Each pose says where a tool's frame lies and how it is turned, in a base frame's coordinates. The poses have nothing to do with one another.
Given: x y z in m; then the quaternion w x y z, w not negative.
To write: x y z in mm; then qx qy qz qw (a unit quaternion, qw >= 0). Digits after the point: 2 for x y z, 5 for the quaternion.
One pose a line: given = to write
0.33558, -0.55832, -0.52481, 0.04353, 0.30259, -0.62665, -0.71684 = 335.58, -558.32, -524.81, 0.30259, -0.62665, -0.71684, 0.04353
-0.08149, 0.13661, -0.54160, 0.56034, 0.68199, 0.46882, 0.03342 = -81.49, 136.61, -541.60, 0.68199, 0.46882, 0.03342, 0.56034
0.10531, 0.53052, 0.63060, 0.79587, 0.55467, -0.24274, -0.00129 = 105.31, 530.52, 630.60, 0.55467, -0.24274, -0.00129, 0.79587
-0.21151, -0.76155, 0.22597, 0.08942, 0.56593, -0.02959, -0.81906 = -211.51, -761.55, 225.97, 0.56593, -0.02959, -0.81906, 0.08942
